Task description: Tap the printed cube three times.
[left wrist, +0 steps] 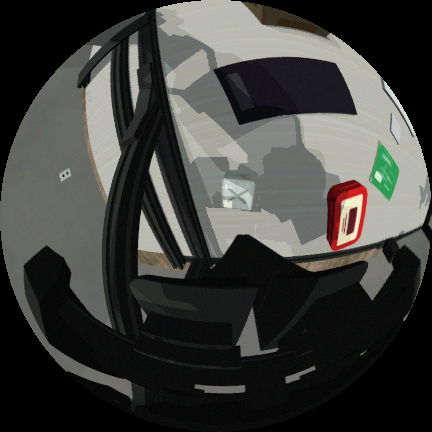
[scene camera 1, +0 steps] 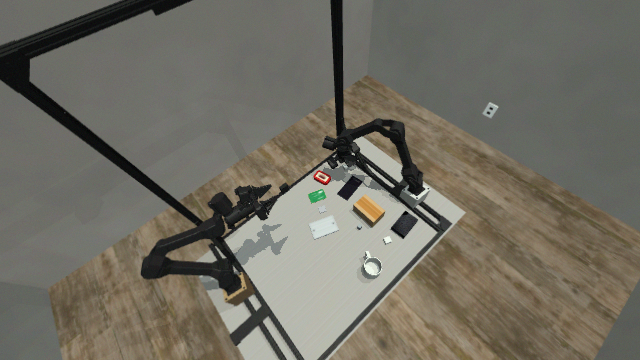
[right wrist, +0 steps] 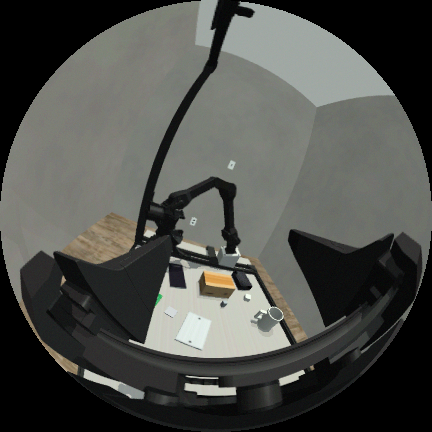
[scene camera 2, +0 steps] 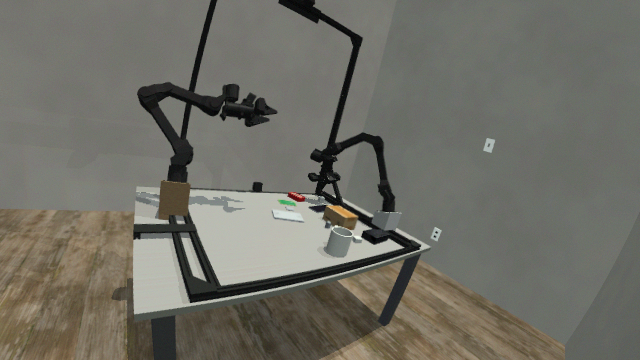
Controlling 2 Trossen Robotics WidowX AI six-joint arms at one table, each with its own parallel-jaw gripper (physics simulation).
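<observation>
The printed cube (left wrist: pixel 238 193) (scene camera 2: pixel 321 198) is a small grey cube with a dark X on its top. It stands at the far edge of the table beside the black frame rail, in the shadow of my left gripper. My left gripper (left wrist: pixel 241 239) (scene camera 1: pixel 341 163) (scene camera 2: pixel 323 188) is shut and empty, pointing down, a little above the cube. In scene camera 1 the gripper hides the cube. My right gripper (scene camera 1: pixel 265 200) (scene camera 2: pixel 271 116) (right wrist: pixel 232 239) is open and empty, held high in the air over the table's left side, far from the cube.
A red box (scene camera 1: pixel 322 177) (left wrist: pixel 346 214), a green card (scene camera 1: pixel 317 196) (left wrist: pixel 384 170) and a black slab (scene camera 1: pixel 350 187) (left wrist: pixel 285 88) lie near the cube. Farther off are a wooden box (scene camera 1: pixel 368 209), a white plate (scene camera 1: pixel 323 227), a mug (scene camera 1: pixel 372 266), a black box (scene camera 1: pixel 404 223) and two small cubes.
</observation>
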